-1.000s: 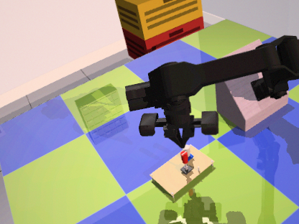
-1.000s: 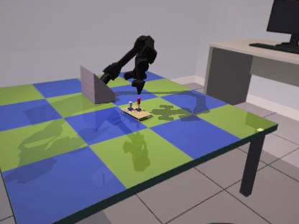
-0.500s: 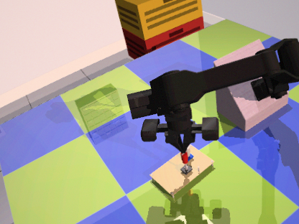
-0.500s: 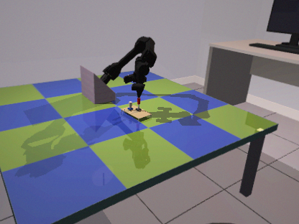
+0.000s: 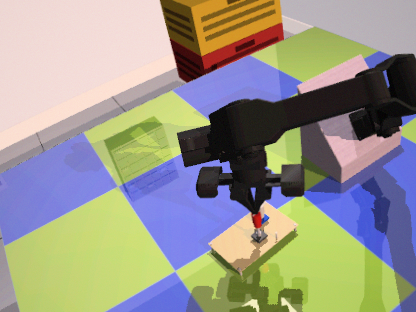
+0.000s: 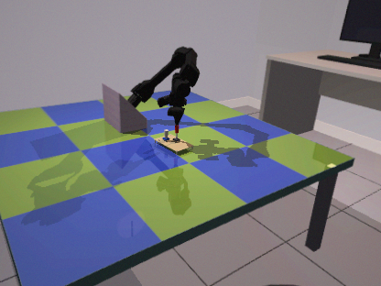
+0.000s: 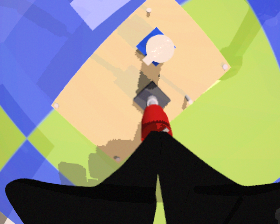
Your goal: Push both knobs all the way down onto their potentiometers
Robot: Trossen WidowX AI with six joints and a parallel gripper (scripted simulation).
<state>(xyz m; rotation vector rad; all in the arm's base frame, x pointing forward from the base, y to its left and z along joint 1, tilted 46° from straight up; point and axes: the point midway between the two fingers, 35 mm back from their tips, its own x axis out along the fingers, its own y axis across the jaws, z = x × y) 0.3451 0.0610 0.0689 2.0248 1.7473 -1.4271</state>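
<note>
Right now my gripper tip is 2 cm above the red knob.
</note>
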